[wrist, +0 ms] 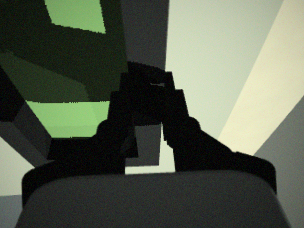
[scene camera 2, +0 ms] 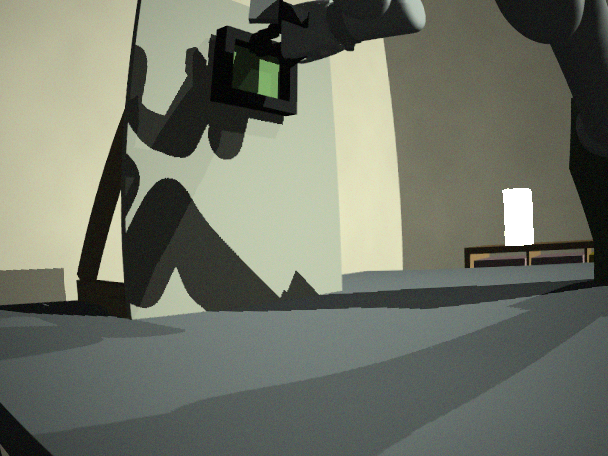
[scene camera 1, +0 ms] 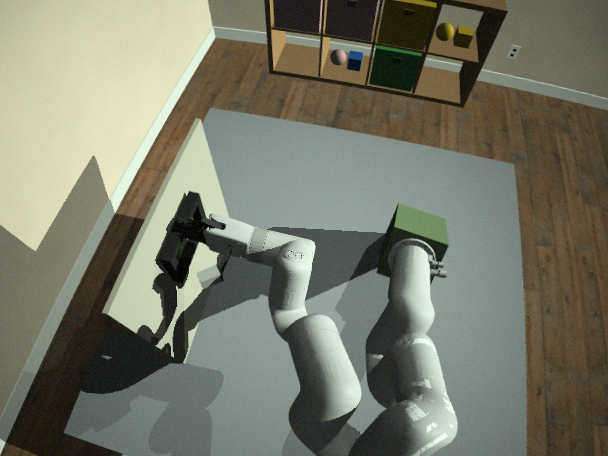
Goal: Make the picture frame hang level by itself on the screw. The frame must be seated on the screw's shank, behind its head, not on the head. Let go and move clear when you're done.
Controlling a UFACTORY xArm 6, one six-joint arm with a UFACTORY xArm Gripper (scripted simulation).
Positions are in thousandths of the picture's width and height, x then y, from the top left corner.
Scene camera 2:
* my gripper: 420,100
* picture frame: 433,166
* pale wall panel: 366,453
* brace: 180,413
